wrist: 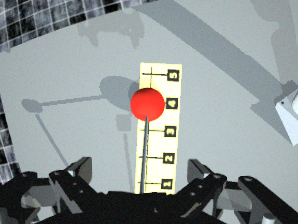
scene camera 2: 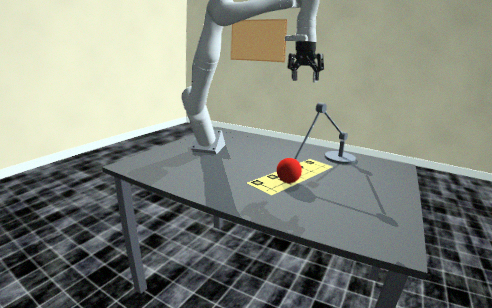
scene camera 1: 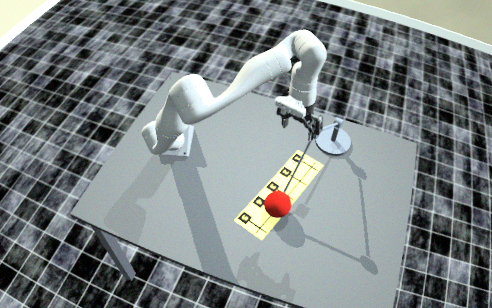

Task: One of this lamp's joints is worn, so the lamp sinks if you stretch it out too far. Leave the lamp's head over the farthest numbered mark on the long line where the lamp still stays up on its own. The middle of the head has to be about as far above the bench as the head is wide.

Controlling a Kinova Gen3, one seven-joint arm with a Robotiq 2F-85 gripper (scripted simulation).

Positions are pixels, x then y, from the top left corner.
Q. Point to a round grey base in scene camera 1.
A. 338, 144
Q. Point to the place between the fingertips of the gripper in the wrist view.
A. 139, 169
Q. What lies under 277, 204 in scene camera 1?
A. A red ball head.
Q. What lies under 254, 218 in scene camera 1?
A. A yellow numbered strip.
